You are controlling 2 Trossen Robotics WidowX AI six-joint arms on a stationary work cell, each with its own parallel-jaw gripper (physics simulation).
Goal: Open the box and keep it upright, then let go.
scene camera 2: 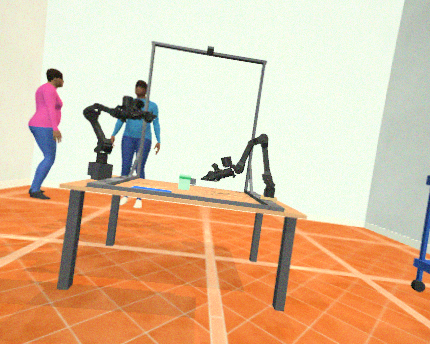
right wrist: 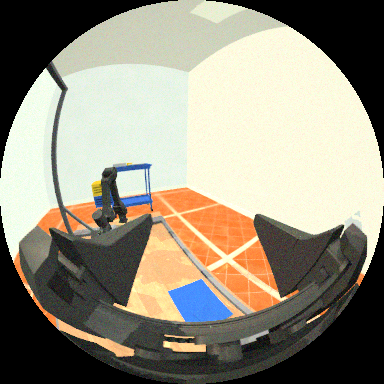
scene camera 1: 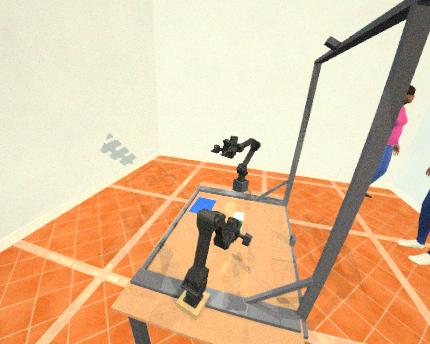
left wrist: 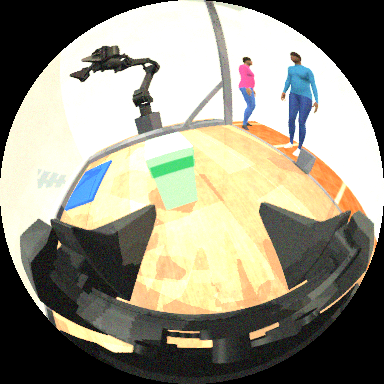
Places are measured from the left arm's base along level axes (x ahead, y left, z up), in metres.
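Pixels of known places: left gripper, between the fingertips: (scene camera 2: 202,179) (left wrist: 209,208); right gripper, between the fingertips: (scene camera 2: 151,114) (right wrist: 205,219) (scene camera 1: 215,152); left arm's base, origin of its link: (scene camera 2: 269,196) (right wrist: 122,220) (scene camera 1: 193,298); right arm's base, origin of its link: (scene camera 2: 101,163) (scene camera 1: 241,180) (left wrist: 146,114).
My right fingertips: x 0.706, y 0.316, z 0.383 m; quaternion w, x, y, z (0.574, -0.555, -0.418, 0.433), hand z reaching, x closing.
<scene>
Ahead of a thing's pixels: the offset from my right fingertips to its top centre.
The box {0.281 m right, 0.153 m back, 0.323 m down} (scene camera 1: 239,217) (scene camera 2: 184,182) (left wrist: 175,182) is pale green with a bright green band near the top and a white top face. It stands upright on the table, and its top looks closed. My left gripper (scene camera 2: 203,178) (left wrist: 209,208) is open and empty, low over the table, with the box beyond its fingers and apart from them. In scene camera 1 the left arm stands partly in front of the box. My right gripper (scene camera 1: 215,149) (scene camera 2: 152,117) (right wrist: 205,219) is open and empty, high above the far end of the table in scene camera 1, away from the box.
A flat blue mat {0.040 m left, 0.072 m back, 0.411 m down} (scene camera 1: 202,205) (scene camera 2: 151,189) (left wrist: 89,186) (right wrist: 200,301) lies near the table edge. A grey frame (scene camera 1: 303,120) (scene camera 2: 257,100) rises along one side. A small grey block {0.624 m right, 0.111 m back, 0.361 m down} (scene camera 1: 293,240) (left wrist: 306,161) is at the table's edge. Two people stand beyond the table.
</scene>
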